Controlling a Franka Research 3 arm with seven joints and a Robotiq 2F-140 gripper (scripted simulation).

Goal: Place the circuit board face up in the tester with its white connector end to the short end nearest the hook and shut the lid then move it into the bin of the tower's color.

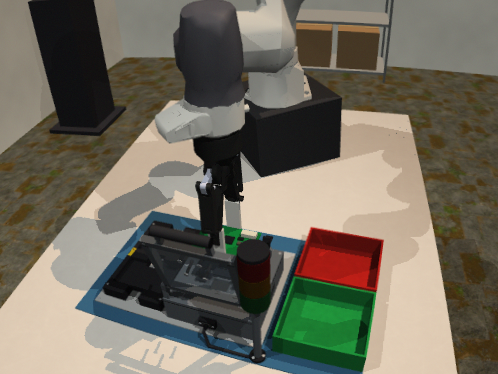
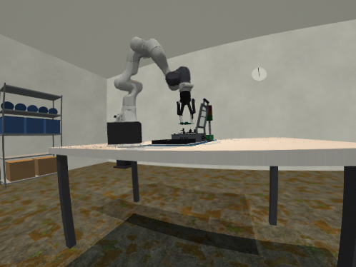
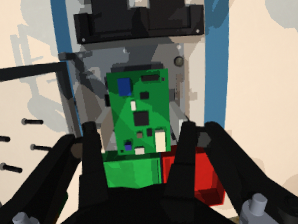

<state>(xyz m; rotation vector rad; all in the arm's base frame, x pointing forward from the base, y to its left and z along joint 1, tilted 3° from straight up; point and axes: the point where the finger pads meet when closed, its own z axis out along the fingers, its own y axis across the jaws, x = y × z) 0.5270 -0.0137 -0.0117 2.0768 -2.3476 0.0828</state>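
My hand is 20 mm above the green circuit board. The rest, counted from my hand: green bin 190 mm to the left, 140 mm below, 70 mm ahead; tester plate 80 mm below, 10 mm to the left, 10 mm ahead; clear lid 120 mm ahead, 30 mm above, 20 mm to the right.
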